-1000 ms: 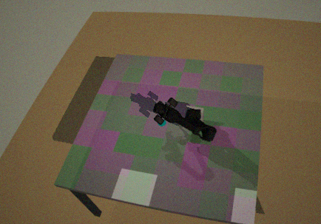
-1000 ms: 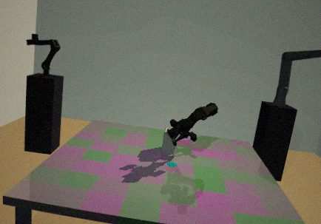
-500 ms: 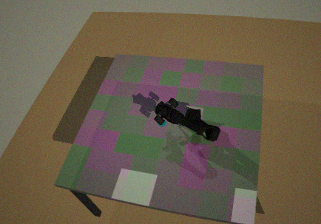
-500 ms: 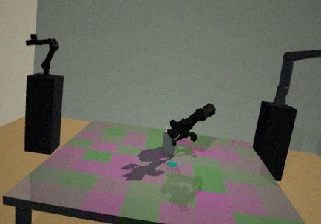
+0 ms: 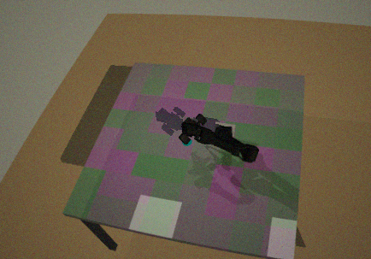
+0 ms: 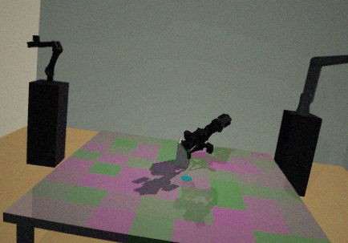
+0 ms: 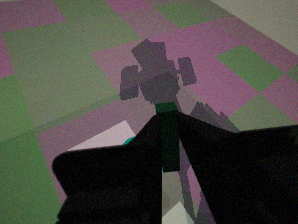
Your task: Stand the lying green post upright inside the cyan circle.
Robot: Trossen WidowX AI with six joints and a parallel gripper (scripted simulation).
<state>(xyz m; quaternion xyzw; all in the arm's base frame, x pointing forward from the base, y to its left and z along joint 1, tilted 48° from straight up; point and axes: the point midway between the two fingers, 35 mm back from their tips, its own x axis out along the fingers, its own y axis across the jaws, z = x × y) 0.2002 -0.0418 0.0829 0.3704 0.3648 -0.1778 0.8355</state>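
Now: gripper tip 2 cm short of the cyan circle, 1 cm to the right of it and 15 cm above it. The rest, counted from my gripper tip: green post (1 cm behind, 2 cm below).
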